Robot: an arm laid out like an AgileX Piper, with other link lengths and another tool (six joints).
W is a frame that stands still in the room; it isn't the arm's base.
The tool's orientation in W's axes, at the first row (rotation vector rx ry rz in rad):
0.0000 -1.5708 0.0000
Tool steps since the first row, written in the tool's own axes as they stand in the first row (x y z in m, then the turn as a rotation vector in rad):
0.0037 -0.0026 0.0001 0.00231 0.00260 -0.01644
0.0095 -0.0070 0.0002 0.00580 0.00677 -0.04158
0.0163 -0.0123 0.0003 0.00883 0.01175 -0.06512
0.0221 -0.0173 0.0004 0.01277 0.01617 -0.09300
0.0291 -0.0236 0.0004 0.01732 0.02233 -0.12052
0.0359 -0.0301 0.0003 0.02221 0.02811 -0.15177
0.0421 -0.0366 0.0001 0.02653 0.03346 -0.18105
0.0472 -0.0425 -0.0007 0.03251 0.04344 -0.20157
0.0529 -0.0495 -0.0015 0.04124 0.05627 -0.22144
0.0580 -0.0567 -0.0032 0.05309 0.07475 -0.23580
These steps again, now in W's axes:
-0.0001 -0.0026 0.0037 0.01644 0.00260 0.00231
-0.0002 -0.0070 0.0095 0.04158 0.00677 0.00580
-0.0003 -0.0123 0.0163 0.06512 0.01175 0.00883
-0.0004 -0.0173 0.0221 0.09300 0.01617 0.01277
-0.0004 -0.0236 0.0291 0.12052 0.02233 0.01732
-0.0003 -0.0301 0.0359 0.15177 0.02811 0.02221
-0.0001 -0.0366 0.0421 0.18105 0.03346 0.02653
0.0007 -0.0425 0.0472 0.20157 0.04344 0.03251
0.0015 -0.0495 0.0529 0.22144 0.05627 0.04124
0.0032 -0.0567 0.0580 0.23580 0.07475 0.05309

